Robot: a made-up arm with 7 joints. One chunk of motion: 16 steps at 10 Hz.
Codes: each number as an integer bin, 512 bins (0 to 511) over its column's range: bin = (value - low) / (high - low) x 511, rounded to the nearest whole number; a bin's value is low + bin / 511 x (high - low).
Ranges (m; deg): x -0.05..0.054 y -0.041..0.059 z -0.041..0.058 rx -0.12..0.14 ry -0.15..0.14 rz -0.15..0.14
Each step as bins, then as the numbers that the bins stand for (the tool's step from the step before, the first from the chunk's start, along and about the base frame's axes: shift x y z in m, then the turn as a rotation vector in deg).
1 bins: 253 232 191 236 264 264
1 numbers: 0.00149 0.00440 -0.00400 0.000 0.000 0.000
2 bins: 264 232 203 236 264 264
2 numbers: 0.00373 0.00440 -0.00167 0.000 0.000 0.000
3 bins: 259 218 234 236 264 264
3 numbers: 0.00271 0.00166 0.00433 0.000 0.000 0.000
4 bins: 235 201 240 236 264 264
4 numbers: -0.00217 -0.00167 0.00550 0.000 0.000 0.000
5 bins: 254 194 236 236 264 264
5 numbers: 0.00169 -0.00304 0.00472 0.000 0.000 0.000
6 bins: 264 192 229 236 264 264
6 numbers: 0.00373 -0.00343 0.00337 0.000 0.000 0.000
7 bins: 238 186 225 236 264 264
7 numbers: -0.00156 -0.00460 0.00259 0.000 0.000 0.000
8 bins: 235 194 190 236 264 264
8 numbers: -0.00217 -0.00304 -0.00419 0.000 0.000 0.000
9 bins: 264 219 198 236 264 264
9 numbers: 0.00373 0.00186 -0.00264 0.000 0.000 0.000
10 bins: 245 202 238 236 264 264
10 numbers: -0.00014 -0.00147 0.00511 0.000 0.000 0.000
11 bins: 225 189 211 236 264 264
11 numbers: -0.00421 -0.00401 -0.00012 0.000 0.000 0.000
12 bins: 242 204 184 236 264 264
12 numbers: -0.00075 -0.00108 -0.00535 0.000 0.000 0.000
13 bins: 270 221 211 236 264 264
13 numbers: 0.00495 0.00225 -0.00012 0.000 0.000 0.000
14 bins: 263 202 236 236 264 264
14 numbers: 0.00353 -0.00147 0.00472 0.000 0.000 0.000
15 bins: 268 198 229 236 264 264
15 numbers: 0.00454 -0.00225 0.00337 0.000 0.000 0.000
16 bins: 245 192 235 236 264 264
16 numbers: -0.00014 -0.00343 0.00453 0.000 0.000 0.000
